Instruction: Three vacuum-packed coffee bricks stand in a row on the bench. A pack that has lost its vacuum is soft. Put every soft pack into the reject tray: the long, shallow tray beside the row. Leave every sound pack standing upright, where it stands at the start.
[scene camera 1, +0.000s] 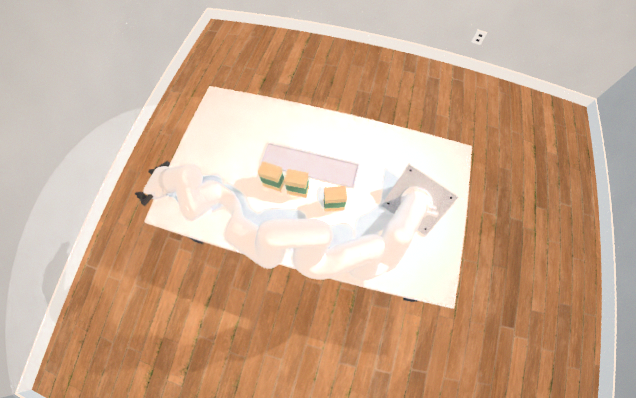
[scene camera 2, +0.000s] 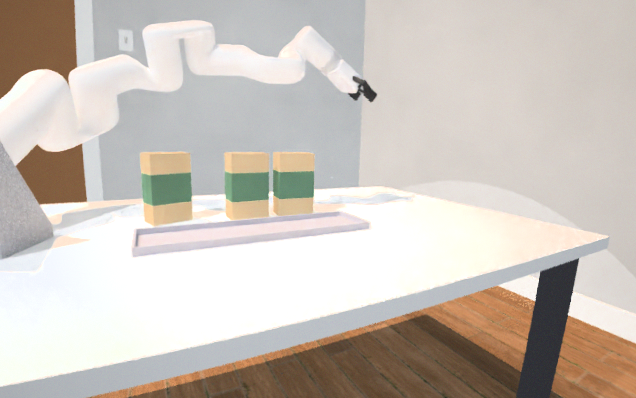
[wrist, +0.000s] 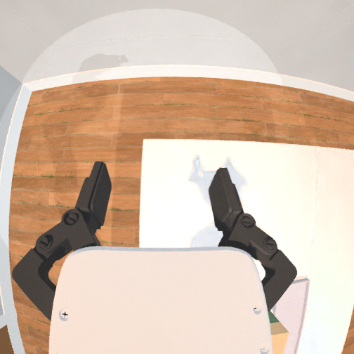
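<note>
Three tan packs with green bands stand upright in a row: an end pack farthest from the arm's base, a middle pack close beside it, and a third pack across a wider gap. Softness cannot be told by look. The long, shallow reject tray lies beside the row, with no pack in it. My gripper is open and empty, high up by the bench's end, away from the packs. Part of one pack shows in the wrist view.
The white bench carries the arm's grey base plate at its other end. The arm stretches above the bench, along the side of the row away from the tray.
</note>
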